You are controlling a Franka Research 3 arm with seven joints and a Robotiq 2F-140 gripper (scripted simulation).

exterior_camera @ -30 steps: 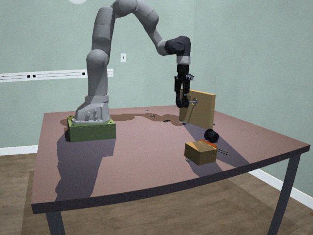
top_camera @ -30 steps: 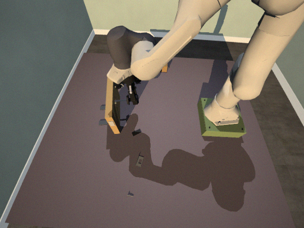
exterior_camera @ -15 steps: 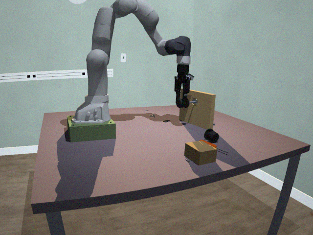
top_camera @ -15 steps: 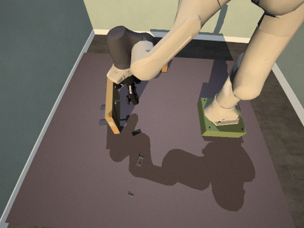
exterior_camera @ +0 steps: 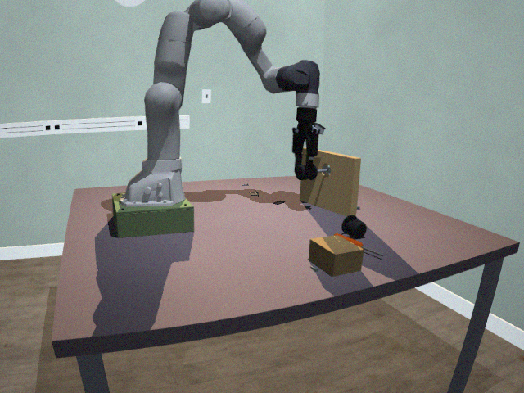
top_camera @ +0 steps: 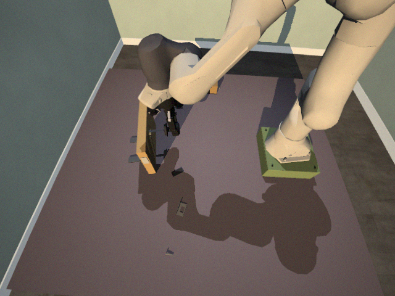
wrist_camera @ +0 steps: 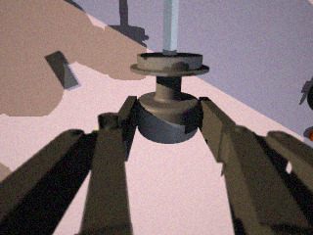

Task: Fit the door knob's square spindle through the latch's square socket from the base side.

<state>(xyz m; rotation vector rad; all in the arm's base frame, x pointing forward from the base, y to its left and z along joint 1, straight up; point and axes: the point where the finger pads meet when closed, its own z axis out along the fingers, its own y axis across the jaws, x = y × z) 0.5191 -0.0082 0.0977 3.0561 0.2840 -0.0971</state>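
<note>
Now: hand 130 mm short of the wooden door panel, 20 mm to the right of it and 50 mm above it.
</note>
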